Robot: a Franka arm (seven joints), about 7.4 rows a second.
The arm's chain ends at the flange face. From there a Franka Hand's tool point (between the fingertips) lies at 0.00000 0.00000 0.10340 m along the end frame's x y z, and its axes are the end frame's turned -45 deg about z.
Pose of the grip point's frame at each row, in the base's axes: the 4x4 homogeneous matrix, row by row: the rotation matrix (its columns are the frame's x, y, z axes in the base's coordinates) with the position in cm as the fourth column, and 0 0 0 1 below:
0.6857, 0.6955, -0.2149, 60.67; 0.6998, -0.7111, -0.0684, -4.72; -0.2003, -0.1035, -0.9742, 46.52; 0, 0, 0, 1
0.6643, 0.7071, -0.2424, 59.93; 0.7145, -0.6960, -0.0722, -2.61; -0.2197, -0.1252, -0.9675, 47.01; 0, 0, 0, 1
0.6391, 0.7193, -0.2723, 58.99; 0.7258, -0.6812, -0.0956, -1.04; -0.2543, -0.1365, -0.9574, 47.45; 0, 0, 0, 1
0.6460, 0.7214, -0.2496, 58.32; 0.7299, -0.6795, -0.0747, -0.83; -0.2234, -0.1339, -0.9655, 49.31; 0, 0, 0, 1
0.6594, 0.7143, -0.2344, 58.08; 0.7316, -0.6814, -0.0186, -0.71; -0.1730, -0.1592, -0.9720, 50.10; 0, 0, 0, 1
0.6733, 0.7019, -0.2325, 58.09; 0.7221, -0.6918, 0.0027, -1.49; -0.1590, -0.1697, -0.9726, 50.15; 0, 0, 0, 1
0.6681, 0.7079, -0.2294, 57.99; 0.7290, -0.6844, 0.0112, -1.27; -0.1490, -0.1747, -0.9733, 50.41; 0, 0, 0, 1
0.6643, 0.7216, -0.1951, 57.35; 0.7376, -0.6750, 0.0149, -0.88; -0.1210, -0.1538, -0.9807, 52.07; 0, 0, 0, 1
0.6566, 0.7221, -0.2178, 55.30; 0.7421, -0.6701, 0.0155, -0.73; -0.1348, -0.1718, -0.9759, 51.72; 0, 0, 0, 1
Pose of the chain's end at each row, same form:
0.9767, 0.0069, -0.2149, 62.89; -0.0080, -0.9977, -0.0684, -4.01; -0.2148, 0.0684, -0.9742, 56.59; 0, 0, 0, 1
0.9697, 0.0303, -0.2424, 62.44; 0.0131, -0.9974, -0.0722, -1.86; -0.2439, 0.0668, -0.9675, 57.01; 0, 0, 0, 1
0.9605, 0.0567, -0.2723, 61.81; 0.0315, -0.9949, -0.0956, -0.05; -0.2763, 0.0833, -0.9574, 57.35; 0, 0, 0, 1
0.9669, 0.0533, -0.2496, 60.90; 0.0356, -0.9966, -0.0747, -0.06; -0.2526, 0.0633, -0.9655, 59.29; 0, 0, 0, 1
0.9714, 0.0388, -0.2344, 60.50; 0.0355, -0.9991, -0.0186, -0.52; -0.2349, 0.0098, -0.9720, 60.15; 0, 0, 0, 1
0.9724, 0.0202, -0.2325, 60.49; 0.0214, -0.9998, 0.0027, -1.52; -0.2324, -0.0076, -0.9726, 60.21; 0, 0, 0, 1
0.9730, 0.0281, -0.2294, 60.36; 0.0315, -0.9994, 0.0112, -1.39; -0.2289, -0.0182, -0.9733, 60.47; 0, 0, 0, 1
0.9800, 0.0405, -0.1951, 59.37; 0.0443, -0.9989, 0.0149, -1.03; -0.1943, -0.0232, -0.9807, 62.21; 0, 0, 0, 1
0.9749, 0.0463, -0.2178, 57.55; 0.0509, -0.9986, 0.0155, -0.89; -0.2168, -0.0262, -0.9759, 61.81; 0, 0, 0, 1

